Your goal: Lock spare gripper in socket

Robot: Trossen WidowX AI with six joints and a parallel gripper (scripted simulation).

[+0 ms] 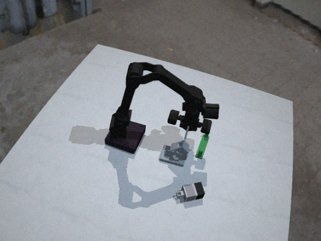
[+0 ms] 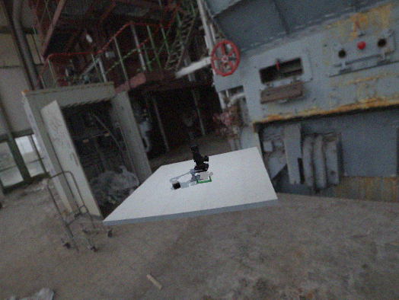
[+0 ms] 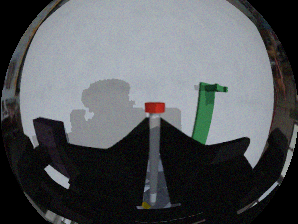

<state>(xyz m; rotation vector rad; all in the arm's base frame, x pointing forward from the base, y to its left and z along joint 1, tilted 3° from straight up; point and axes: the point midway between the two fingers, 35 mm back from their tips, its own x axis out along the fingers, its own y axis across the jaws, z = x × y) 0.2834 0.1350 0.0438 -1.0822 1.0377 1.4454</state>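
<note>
The green block lies 9 cm ahead of my gripper tip, 4 cm below it and 1 cm to the right of it. From my gripper tip the other things lie so: grey mount: 12 cm to the right, 1 cm below, 1 cm ahead; then spare gripper: 28 cm to the right, 11 cm ahead, 4 cm below.
</note>
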